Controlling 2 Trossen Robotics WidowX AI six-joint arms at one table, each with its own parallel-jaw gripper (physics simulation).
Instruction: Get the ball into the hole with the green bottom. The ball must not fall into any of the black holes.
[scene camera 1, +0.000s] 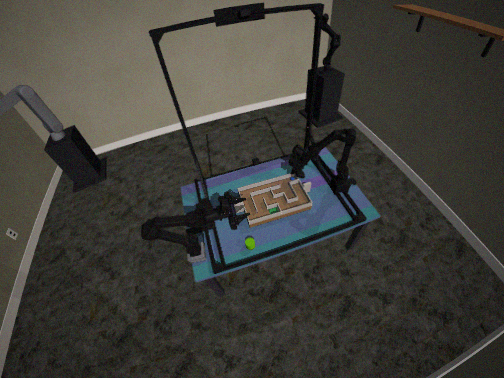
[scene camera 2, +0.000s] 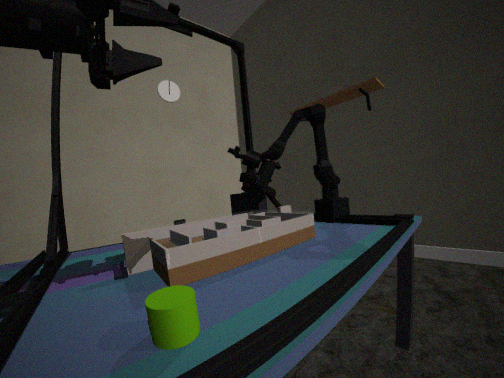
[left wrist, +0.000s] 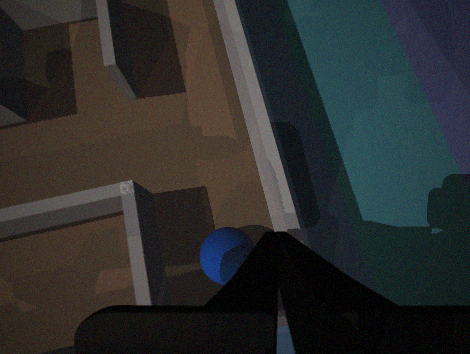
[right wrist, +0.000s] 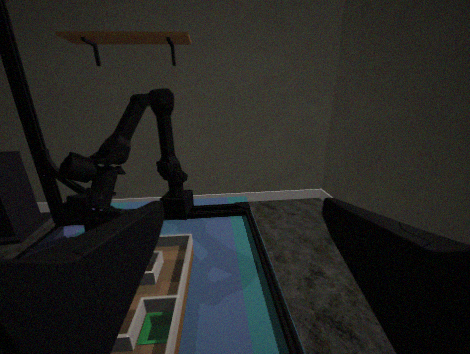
left gripper: shut, touches a wooden maze board
right gripper: open, holds nothing
a green cylinder: on the table
